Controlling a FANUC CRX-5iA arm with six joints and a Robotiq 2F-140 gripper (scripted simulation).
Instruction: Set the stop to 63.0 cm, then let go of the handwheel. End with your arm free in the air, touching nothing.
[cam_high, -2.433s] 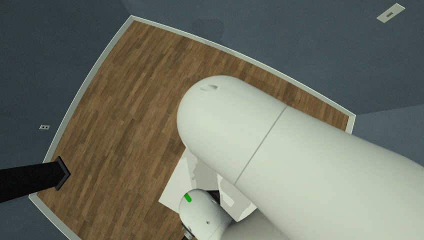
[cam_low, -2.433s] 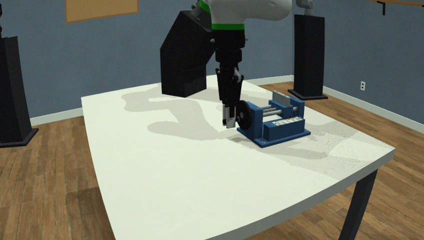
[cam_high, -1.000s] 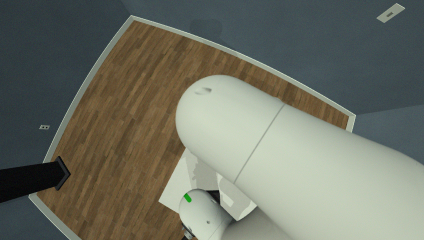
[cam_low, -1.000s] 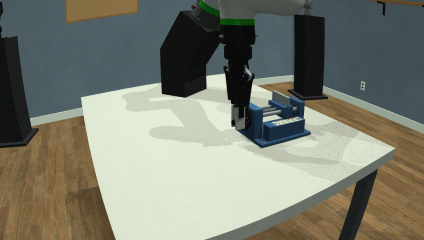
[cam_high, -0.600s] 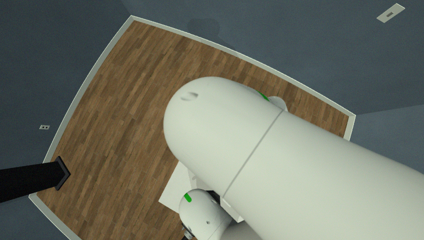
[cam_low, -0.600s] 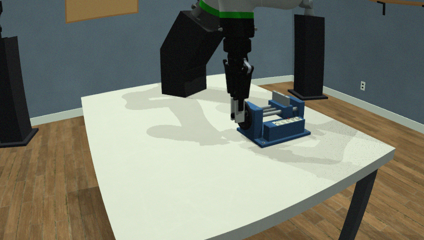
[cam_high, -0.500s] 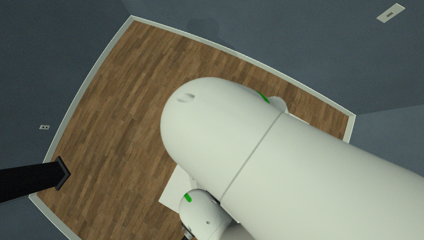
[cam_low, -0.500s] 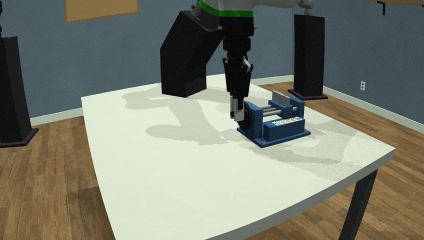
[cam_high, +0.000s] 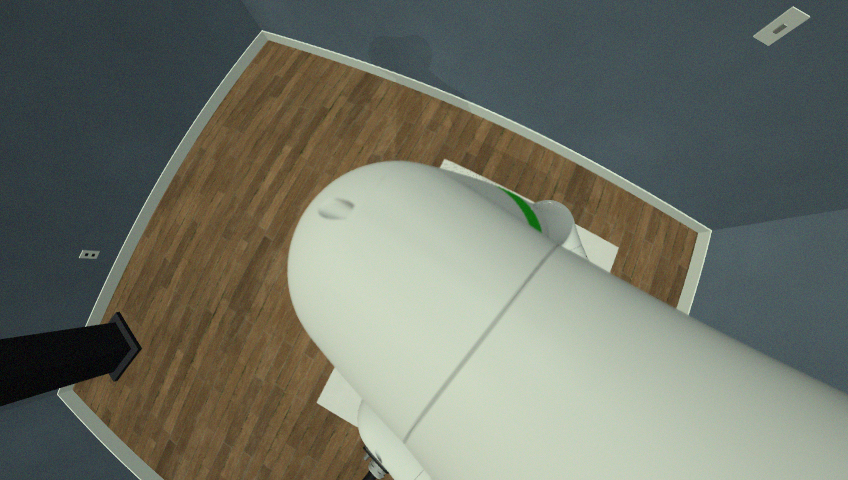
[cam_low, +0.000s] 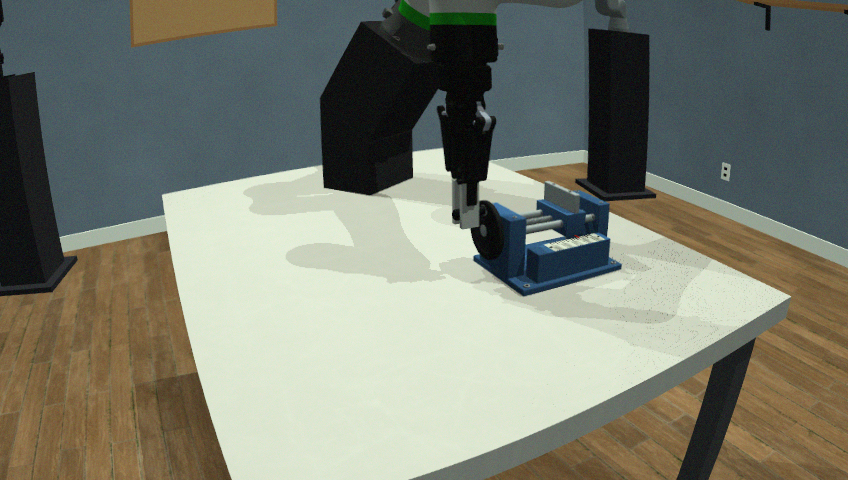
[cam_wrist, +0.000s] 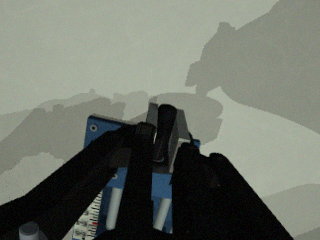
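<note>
Right now my hand is 2 cm to the right of the handwheel and 2 cm above it. Also, from my hand: stop block: 17 cm to the left, 3 cm below, 3 cm behind.
</note>
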